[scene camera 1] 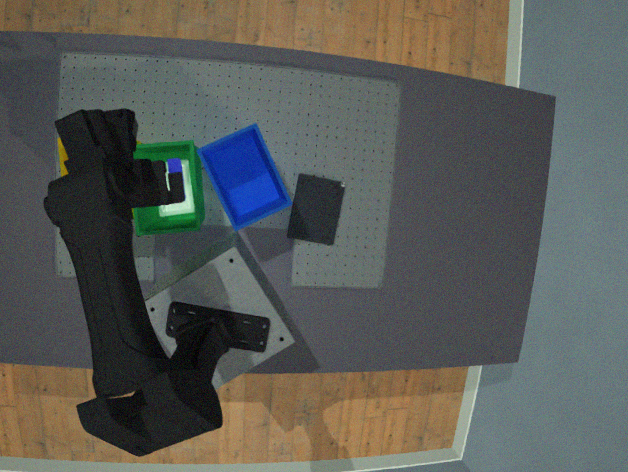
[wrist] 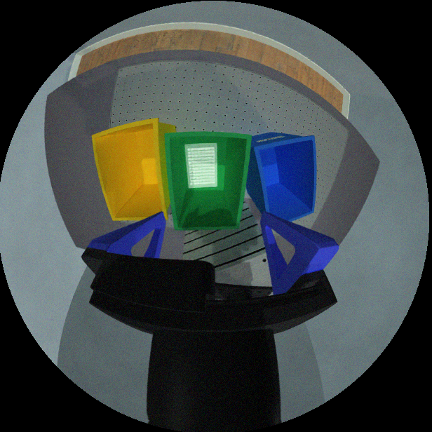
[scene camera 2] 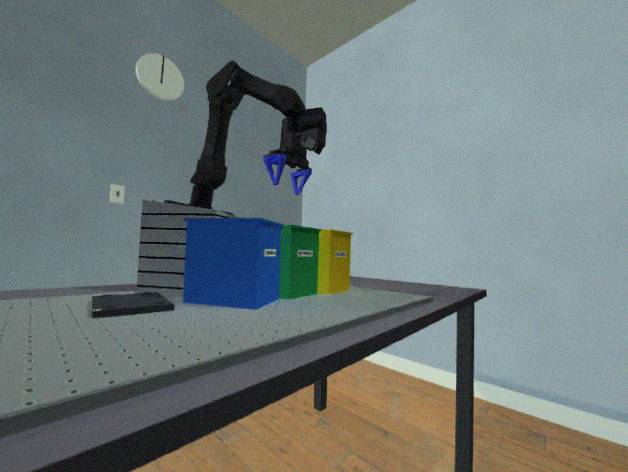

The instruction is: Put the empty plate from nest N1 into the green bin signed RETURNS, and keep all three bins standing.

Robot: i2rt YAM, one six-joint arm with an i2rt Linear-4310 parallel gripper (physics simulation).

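Places are measured from the arm's base along level axes (x right, y up, z back), in centimetres.
Pixels of known places: gripper, fingertip midpoint: (scene camera 2: 287, 190); arm's base, origin of the base link: (scene camera 1: 218, 326) (scene camera 2: 199, 210).
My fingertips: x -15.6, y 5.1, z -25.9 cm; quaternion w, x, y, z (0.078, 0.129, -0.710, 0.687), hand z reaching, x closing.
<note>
Ahead of a thing's pixels: the offset from my fingertips to its top centre. Level surfaces: height alone.
The pale plate @[dx -0.4, dy -26.9, dz +2.1 cm] (scene camera 1: 177, 209) (wrist: 201, 166) lies at the bottom of the green bin @[dx +0.3, dy -10.6, dz +1.4 cm] (scene camera 1: 167, 226) (scene camera 2: 299, 274) (wrist: 235, 165), apart from the fingers. The green bin stands upright between the yellow bin @[dx -13.9, dy -10.6, dz +2.4 cm] (scene camera 1: 61, 157) (scene camera 2: 335, 274) (wrist: 120, 170) and the blue bin @[dx +15.8, dy -10.6, dz -3.7 cm] (scene camera 1: 243, 162) (scene camera 2: 223, 263) (wrist: 295, 175), which also stand. The signs are too blurred to read. My gripper (scene camera 1: 175, 182) (scene camera 2: 286, 188) (wrist: 212, 216) is open and empty, with its blue fingers wide apart, above the bins. In scene camera 1 the arm hides parts of the yellow and green bins and of the plate.
A dark flat block @[dx +34.9, dy -27.1, dz +0.9 cm] (scene camera 1: 315, 209) (scene camera 2: 131, 304) lies on the perforated board @[dy -28.6 cm] (scene camera 1: 350, 152) (scene camera 2: 177, 334) (wrist: 190, 90), beside the blue bin. The arm's base stands on a grey pedestal (scene camera 1: 248, 284) (scene camera 2: 162, 248) behind the bins.
</note>
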